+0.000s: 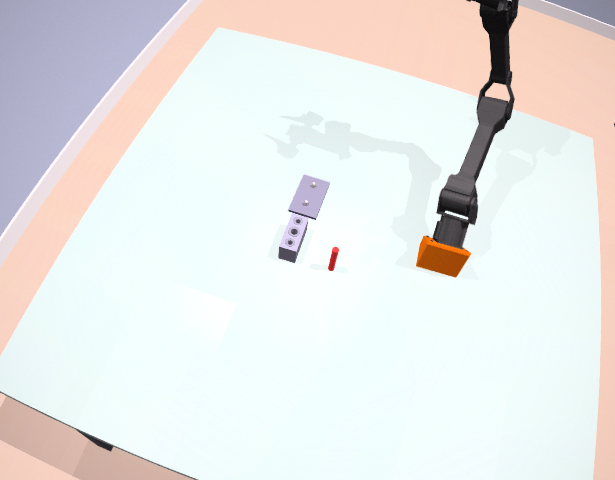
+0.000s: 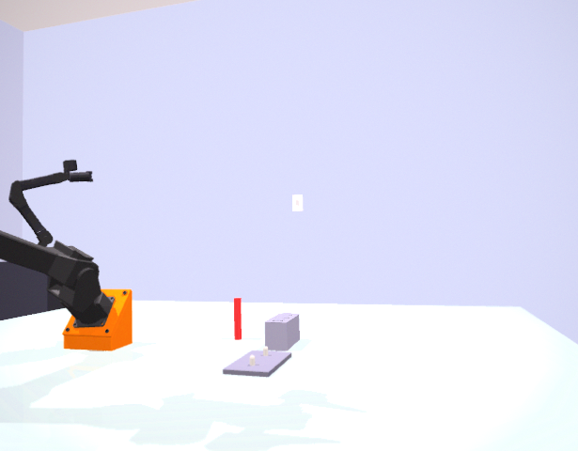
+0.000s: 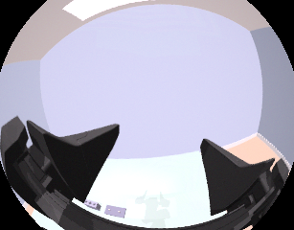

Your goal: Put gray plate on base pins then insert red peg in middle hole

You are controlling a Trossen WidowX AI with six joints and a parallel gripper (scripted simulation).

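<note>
Now: gripper tip 490 mm above the gray plate, 410 mm to the right of it and 120 mm short of it. Round my gripper tip: base (520 mm below, 260 mm to the left, 110 mm ahead); red peg (490 mm below, 450 mm to the left, 20 mm ahead).
</note>
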